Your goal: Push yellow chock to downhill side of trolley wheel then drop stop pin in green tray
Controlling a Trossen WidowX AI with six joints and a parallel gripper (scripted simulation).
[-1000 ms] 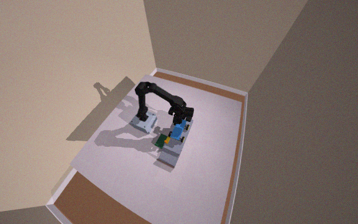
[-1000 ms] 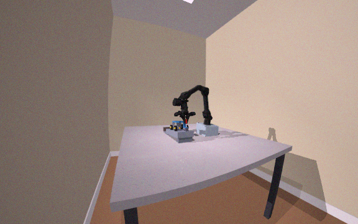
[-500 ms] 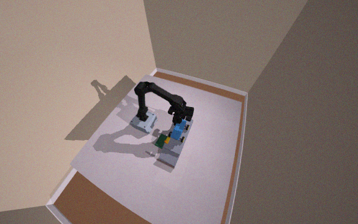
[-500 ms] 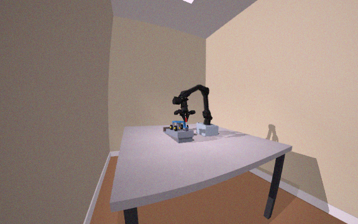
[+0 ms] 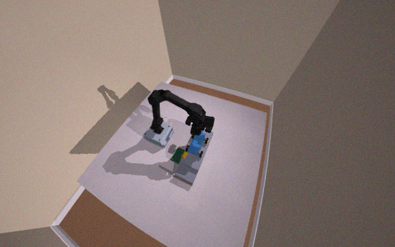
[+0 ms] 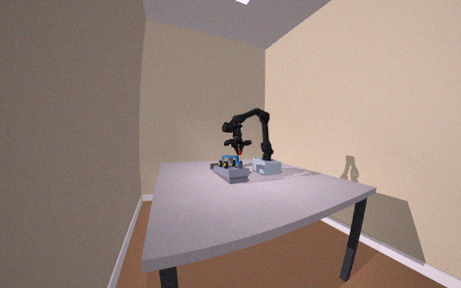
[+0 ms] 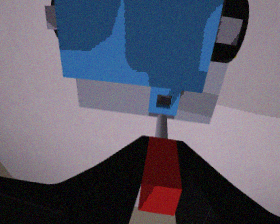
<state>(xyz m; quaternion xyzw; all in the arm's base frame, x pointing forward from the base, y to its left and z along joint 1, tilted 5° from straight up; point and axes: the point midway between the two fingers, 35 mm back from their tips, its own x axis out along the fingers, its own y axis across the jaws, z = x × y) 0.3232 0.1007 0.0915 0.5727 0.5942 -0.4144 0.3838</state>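
My gripper tip is now 100 mm past the green tray, 220 mm to the left of it and 180 mm above it. Also, from my gripper tip: yellow chock 40 mm behind, 210 mm to the right, 90 mm below; red-headed stop pin right at my gripper tip; blue trolley 20 mm ahead, 110 mm to the right, 60 mm below.
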